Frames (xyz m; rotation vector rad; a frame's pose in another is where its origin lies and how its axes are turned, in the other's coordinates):
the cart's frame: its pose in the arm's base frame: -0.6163 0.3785 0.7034 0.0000 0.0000 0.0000
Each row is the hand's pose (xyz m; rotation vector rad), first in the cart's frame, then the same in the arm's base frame.
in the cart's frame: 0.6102 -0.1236 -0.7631 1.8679 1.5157 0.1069
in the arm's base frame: -0.0061 0.2549 -0.0597 1.8679 1.5157 0.1069
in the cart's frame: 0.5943 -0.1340 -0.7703 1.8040 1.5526 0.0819
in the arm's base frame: -0.0220 0.2445 -0.0669 1.8040 1.5526 0.0819
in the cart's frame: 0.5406 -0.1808 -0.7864 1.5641 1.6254 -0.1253
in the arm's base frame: -0.0757 0.1977 -0.0830 1.5641 1.6254 -0.1253
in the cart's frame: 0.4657 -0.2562 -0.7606 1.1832 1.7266 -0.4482
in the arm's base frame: -0.1506 0.1223 -0.0572 1.1832 1.7266 -0.4482
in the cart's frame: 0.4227 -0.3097 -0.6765 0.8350 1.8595 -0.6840
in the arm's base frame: -0.1936 0.0688 0.0269 0.8350 1.8595 -0.6840
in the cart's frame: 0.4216 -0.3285 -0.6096 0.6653 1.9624 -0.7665
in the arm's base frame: -0.1947 0.0500 0.0938 0.6653 1.9624 -0.7665
